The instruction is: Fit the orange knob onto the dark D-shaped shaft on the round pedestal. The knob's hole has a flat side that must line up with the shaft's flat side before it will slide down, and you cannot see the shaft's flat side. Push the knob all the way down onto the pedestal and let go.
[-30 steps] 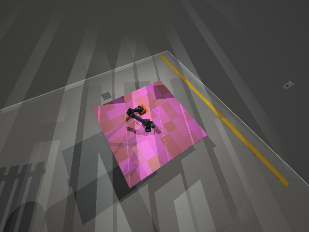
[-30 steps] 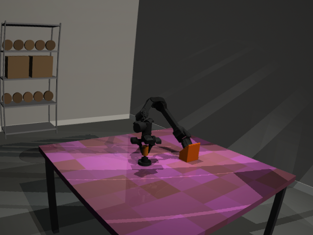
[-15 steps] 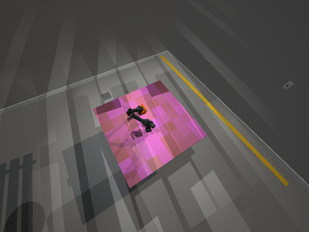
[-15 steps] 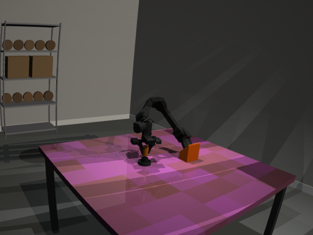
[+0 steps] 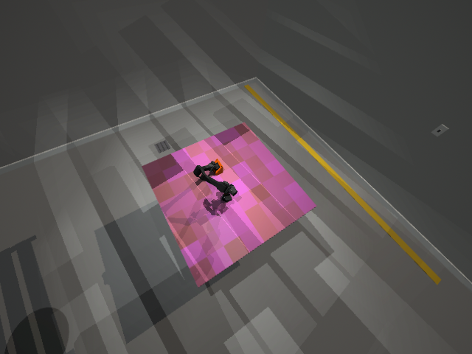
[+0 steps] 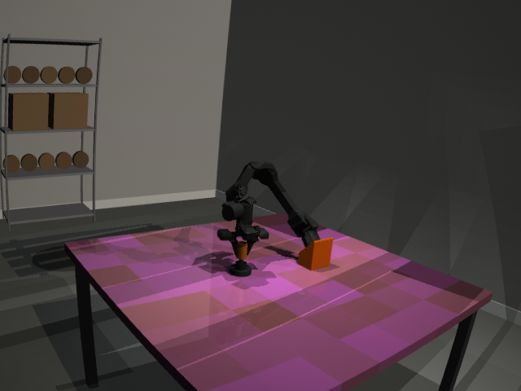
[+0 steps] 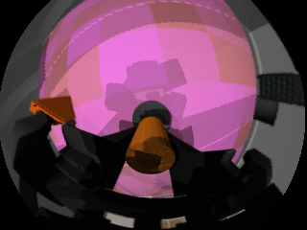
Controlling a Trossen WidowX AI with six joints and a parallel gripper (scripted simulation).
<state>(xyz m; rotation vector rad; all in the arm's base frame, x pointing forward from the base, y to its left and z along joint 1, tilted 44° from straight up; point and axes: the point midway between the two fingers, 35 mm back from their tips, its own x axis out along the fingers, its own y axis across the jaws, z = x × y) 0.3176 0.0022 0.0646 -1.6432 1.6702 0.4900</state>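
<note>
Now: gripper tip 20 mm below the orange knob. The rest, counted from my gripper tip: dark round pedestal 40 mm below.
</note>
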